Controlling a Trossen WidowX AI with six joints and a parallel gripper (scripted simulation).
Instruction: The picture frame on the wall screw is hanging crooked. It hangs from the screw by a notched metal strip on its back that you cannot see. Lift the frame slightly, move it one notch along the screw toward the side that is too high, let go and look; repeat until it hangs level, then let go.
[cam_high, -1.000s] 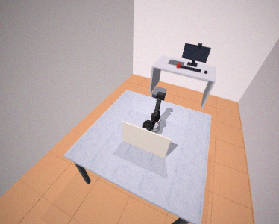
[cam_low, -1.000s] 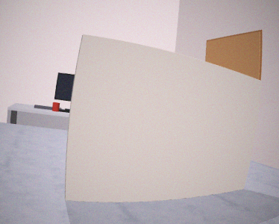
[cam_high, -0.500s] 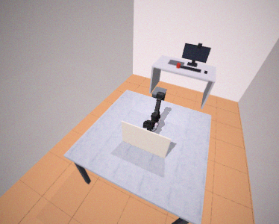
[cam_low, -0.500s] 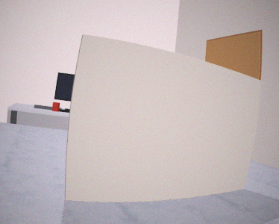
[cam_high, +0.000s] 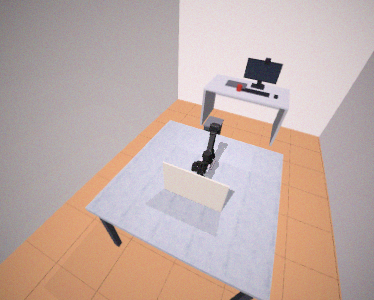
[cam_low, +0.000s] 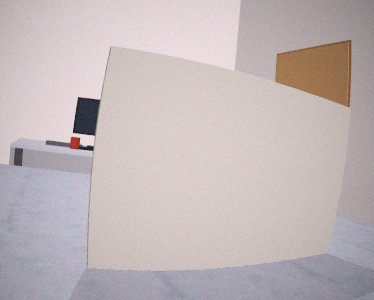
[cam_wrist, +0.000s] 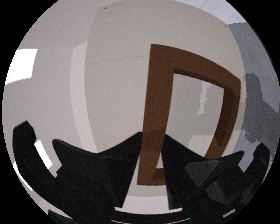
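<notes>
Right now the brown wooden picture frame is 5 cm below my gripper tip, 1 cm to the left of it and 1 cm ahead of it. Also, from my gripper tip: wall panel (6 cm below, 2 cm ahead, 1 cm to the right).
</notes>
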